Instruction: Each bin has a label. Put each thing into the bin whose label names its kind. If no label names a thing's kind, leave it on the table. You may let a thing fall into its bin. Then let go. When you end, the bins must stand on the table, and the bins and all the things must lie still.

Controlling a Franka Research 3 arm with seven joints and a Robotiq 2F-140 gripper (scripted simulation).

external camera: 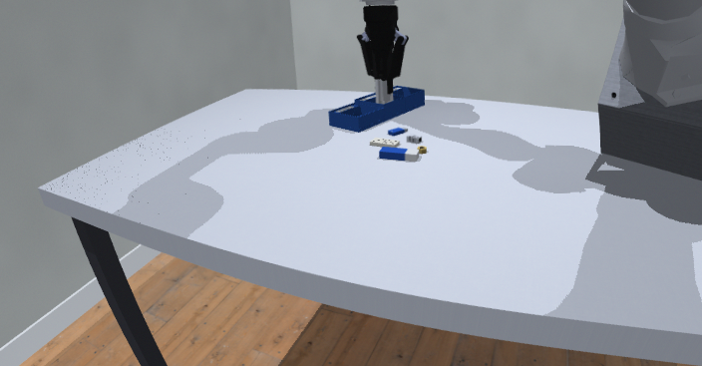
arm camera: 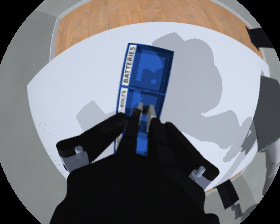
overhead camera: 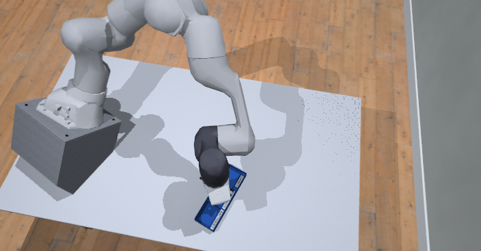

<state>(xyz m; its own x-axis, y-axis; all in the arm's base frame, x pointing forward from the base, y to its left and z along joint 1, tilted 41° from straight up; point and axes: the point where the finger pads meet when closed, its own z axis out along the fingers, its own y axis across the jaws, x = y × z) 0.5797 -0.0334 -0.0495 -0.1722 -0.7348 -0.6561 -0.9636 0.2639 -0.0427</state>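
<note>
The black disc is 3 cm below my hand. Also, from my hand: grey block 14 cm behind, 13 cm to the left, 4 cm below; cream domino 9 cm behind, 17 cm to the left, 5 cm below; blue block 8 cm behind, 10 cm to the left, 5 cm below.
</note>
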